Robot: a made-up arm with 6 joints.
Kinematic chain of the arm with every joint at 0, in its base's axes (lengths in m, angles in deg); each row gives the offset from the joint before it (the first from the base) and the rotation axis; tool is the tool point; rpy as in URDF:
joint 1: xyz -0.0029 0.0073 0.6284 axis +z
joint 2: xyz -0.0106 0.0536 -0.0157 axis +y
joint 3: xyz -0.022 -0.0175 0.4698 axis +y
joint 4: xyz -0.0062 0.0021 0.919 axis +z
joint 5: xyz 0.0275 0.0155 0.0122 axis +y
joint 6: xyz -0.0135 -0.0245 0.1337 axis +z
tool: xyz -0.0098 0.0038 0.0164 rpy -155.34 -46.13 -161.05
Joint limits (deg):
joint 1: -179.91..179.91
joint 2: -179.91..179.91
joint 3: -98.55..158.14
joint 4: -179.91..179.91
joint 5: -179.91..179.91
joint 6: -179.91..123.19
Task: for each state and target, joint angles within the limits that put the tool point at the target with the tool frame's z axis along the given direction. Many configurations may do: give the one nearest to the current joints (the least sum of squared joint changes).
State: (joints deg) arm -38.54 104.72 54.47 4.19 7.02 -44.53
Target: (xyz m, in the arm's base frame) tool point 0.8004 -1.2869 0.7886 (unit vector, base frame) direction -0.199 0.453 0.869
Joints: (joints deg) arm -59.50 77.08 8.06 -4.57 14.47 -50.41
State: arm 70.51 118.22 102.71 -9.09 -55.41 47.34
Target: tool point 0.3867 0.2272 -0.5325 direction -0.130 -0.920 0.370
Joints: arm 26.34 108.88 77.01 0.26 -50.86 46.50
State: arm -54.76 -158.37 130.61 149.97 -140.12 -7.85
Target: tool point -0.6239 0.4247 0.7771 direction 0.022 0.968 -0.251
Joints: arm -32.15 -152.02 107.34 154.01 -144.19 -9.90
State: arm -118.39 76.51 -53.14 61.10 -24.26 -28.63
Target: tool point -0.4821 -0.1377 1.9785 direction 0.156 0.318 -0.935
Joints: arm -159.84 46.07 -33.26 60.91 -37.20 -45.38
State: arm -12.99 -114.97 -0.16 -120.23 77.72 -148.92
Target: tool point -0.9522 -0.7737 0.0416 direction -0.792 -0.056 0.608
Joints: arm 33.55 -102.74 -14.93 -100.90 111.80 -133.82
